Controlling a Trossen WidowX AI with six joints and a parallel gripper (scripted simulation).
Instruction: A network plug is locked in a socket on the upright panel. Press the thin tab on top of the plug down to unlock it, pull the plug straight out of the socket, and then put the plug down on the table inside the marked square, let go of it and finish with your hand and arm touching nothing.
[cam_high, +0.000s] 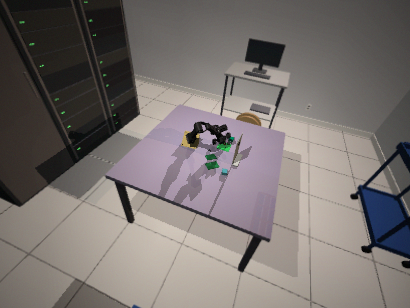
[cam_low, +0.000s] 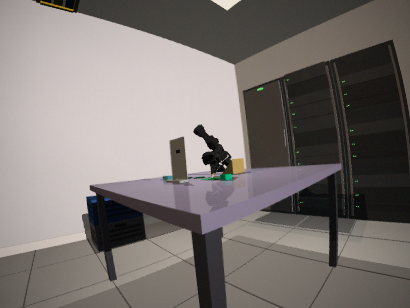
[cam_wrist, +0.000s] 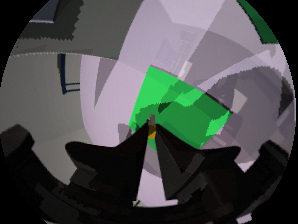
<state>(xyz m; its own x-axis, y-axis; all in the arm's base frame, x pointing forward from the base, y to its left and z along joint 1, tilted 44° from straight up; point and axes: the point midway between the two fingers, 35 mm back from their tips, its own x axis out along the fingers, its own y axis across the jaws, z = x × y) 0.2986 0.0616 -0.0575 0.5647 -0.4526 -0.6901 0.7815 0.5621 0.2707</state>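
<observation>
Right now my gripper tip is 2 cm above the green marked square and 1 cm past it. From my gripper tip the other things lie so: white plug right at my gripper tip; grey panel 14 cm to the right, 13 cm ahead, 9 cm above; cyan block 35 cm to the right, 7 cm ahead, 1 cm below.
</observation>
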